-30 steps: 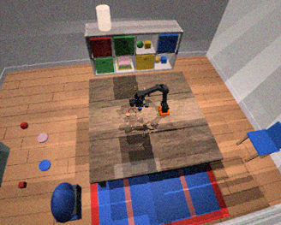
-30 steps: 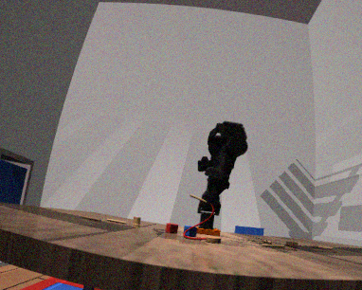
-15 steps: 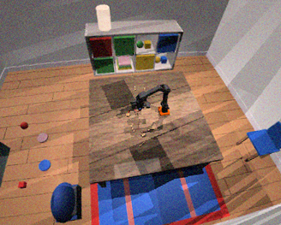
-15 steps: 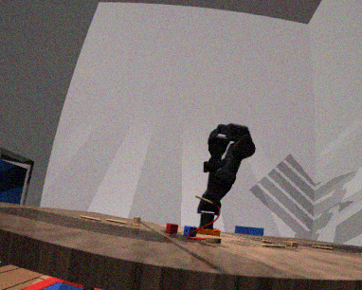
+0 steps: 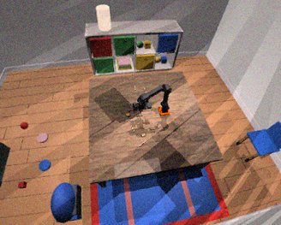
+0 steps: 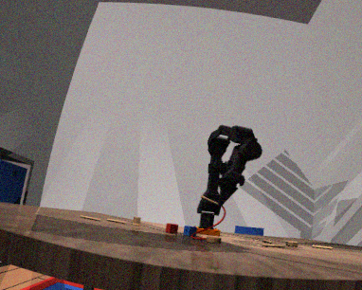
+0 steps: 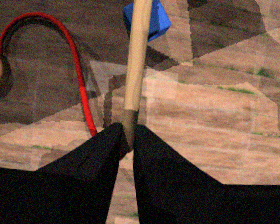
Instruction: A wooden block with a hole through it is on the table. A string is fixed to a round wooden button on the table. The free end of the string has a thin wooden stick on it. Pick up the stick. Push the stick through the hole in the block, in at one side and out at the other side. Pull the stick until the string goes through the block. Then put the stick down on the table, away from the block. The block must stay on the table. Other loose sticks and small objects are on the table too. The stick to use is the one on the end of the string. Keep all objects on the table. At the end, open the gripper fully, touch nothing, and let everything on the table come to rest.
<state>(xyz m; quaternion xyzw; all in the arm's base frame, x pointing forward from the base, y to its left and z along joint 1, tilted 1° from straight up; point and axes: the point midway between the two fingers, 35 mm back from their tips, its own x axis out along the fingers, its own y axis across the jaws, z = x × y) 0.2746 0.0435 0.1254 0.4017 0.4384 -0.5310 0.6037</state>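
Now: the blue block 9 cm below my gripper tip and 8 cm to the right of it. The rest, counted from my gripper tip: tan wooden cylinder (29 cm to the right, 13 cm behind, 9 cm below); then thin pale wooden stick (1 cm to the right, 1 cm above); then red block (15 cm to the right, 9 cm below, 2 cm behind).
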